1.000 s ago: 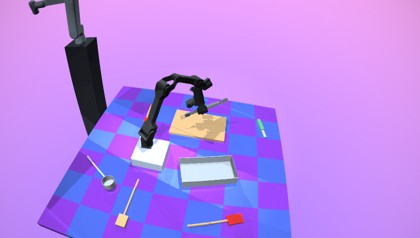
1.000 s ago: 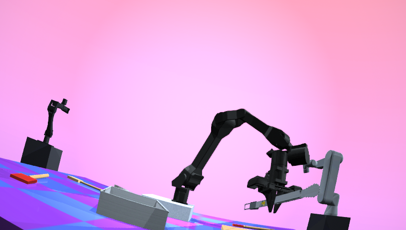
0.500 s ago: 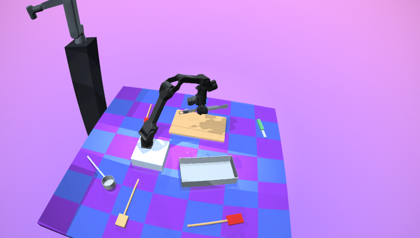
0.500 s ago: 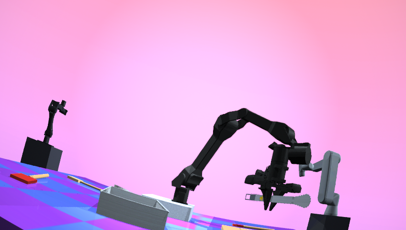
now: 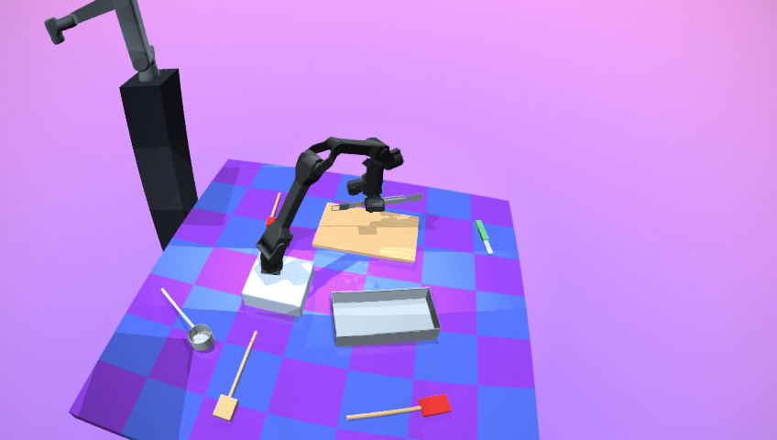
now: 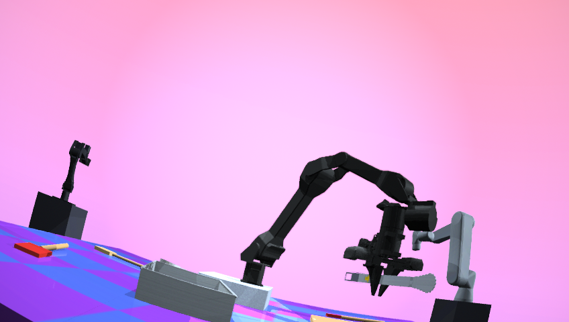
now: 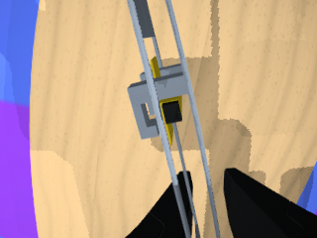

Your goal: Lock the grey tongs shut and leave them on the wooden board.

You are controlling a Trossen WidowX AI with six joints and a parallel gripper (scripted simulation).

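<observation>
Right now my gripper tip is 40 mm below the yellow lock piece, 40 mm past it and 20 mm to the left of it. The rest, counted from my gripper tip: red spatula (710 mm to the right, 100 mm ahead, 90 mm below); grey roasting tin (400 mm to the right, 70 mm below, 40 mm ahead); wooden board (90 mm below).
</observation>
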